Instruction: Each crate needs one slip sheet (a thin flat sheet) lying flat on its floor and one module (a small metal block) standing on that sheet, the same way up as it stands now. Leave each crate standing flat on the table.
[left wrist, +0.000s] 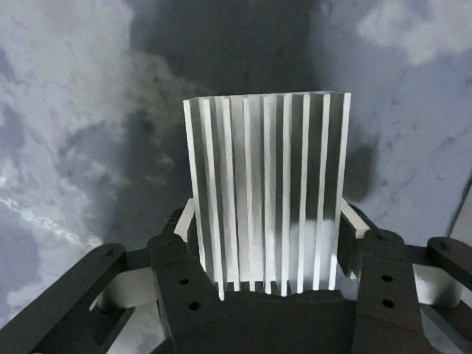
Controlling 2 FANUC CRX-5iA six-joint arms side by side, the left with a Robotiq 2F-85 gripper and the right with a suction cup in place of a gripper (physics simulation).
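Note:
A module (265, 150), a light grey metal block with a row of upright parallel fins, is in the middle of the left wrist view. My left gripper (269, 220) is shut on it, with one finger pad against each side. The fins run away from the gripper's palm. Around the module shows the table (65, 75), and a dark shadow lies on it. The module hides what is straight below it. No crate can be made out for certain and no slip sheet shows in this view. My right arm's suction cup does not show.
The table has a mottled blue-grey, marble-like surface. A plain grey surface (464, 220) with a dark edge shows at the far right; I cannot tell what it belongs to.

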